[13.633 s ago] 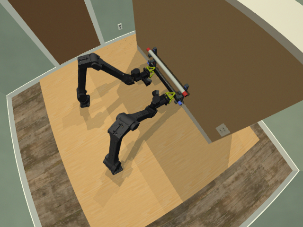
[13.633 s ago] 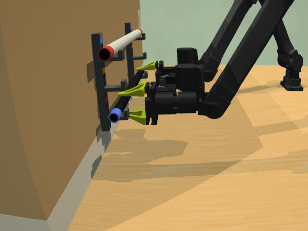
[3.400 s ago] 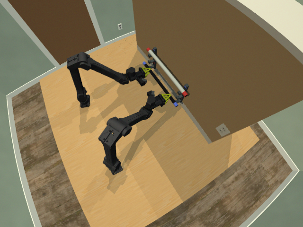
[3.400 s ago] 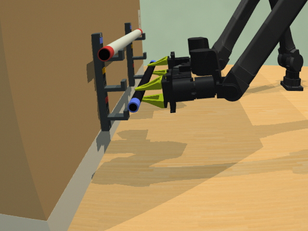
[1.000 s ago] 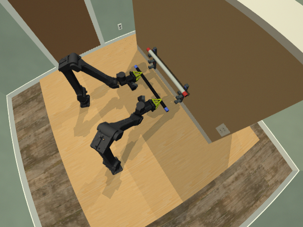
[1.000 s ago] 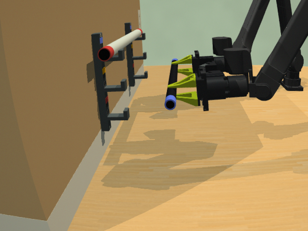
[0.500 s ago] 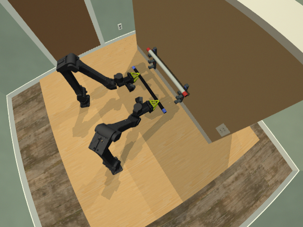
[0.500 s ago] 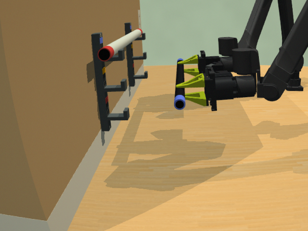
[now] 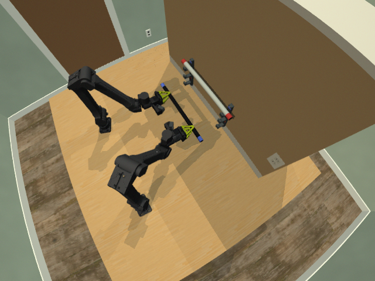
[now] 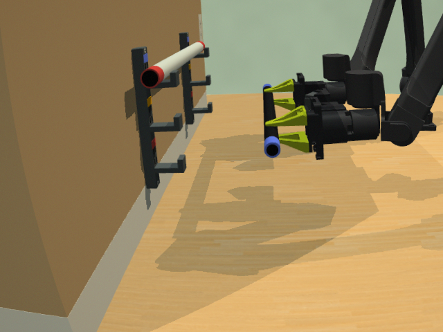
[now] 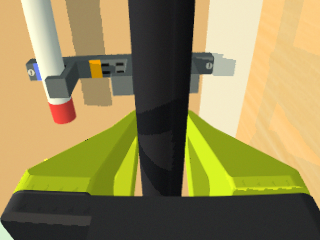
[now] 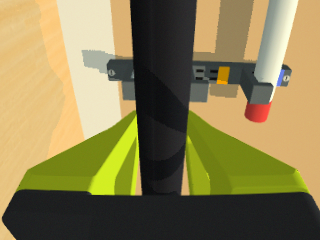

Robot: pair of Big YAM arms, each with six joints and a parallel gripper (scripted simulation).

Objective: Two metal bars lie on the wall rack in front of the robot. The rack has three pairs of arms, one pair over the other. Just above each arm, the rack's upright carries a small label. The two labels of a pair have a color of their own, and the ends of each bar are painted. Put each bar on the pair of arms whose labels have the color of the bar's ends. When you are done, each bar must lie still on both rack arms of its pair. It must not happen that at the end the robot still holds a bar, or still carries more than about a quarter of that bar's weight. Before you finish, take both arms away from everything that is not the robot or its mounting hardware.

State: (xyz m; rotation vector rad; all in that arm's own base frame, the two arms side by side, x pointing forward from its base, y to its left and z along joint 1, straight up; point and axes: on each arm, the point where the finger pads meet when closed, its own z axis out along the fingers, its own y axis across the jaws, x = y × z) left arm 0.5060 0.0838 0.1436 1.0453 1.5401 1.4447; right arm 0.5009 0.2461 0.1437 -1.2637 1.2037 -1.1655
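My left hand is 150 mm to the left of the black bar. From my left hand the other things lie so: grey baseboard: 220 mm ahead, 180 mm to the right, 110 mm below; brown wall: 370 mm ahead, 310 mm above, 180 mm to the right.
Now: the black bar 15 cm to the left of my right hand. Also, from my right hand: grey baseboard (22 cm ahead, 12 cm to the left, 11 cm below); then brown wall (37 cm ahead, 12 cm to the left, 31 cm above).
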